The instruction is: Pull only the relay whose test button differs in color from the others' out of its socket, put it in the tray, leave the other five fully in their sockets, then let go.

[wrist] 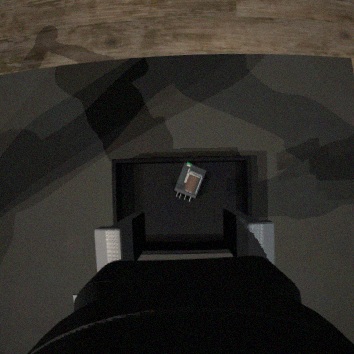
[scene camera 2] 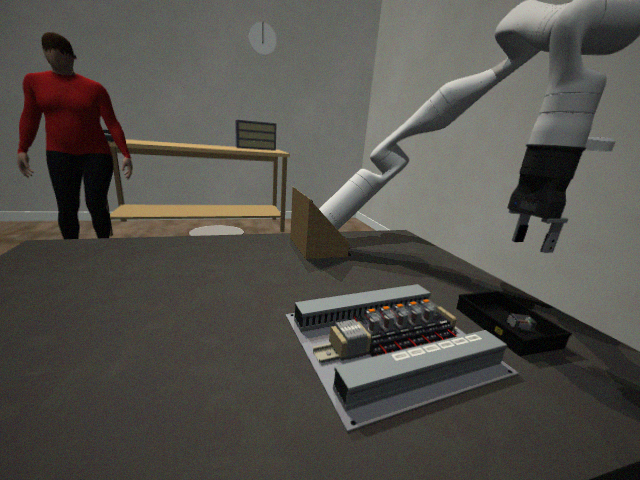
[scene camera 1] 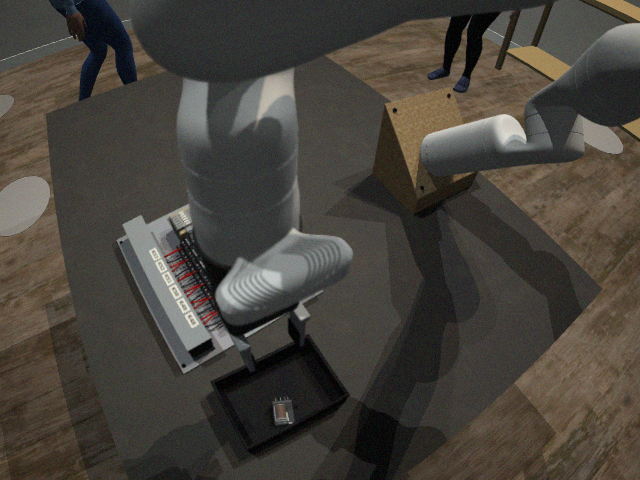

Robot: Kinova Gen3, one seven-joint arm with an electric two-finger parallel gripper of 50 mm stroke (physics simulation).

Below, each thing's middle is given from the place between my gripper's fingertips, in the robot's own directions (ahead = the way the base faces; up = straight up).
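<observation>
With the relay panel (scene camera 2: 386, 408) as my reference, I find my hand 180 mm above it and 270 mm to the left of it. My hand is also 30 mm short of the panel.
</observation>
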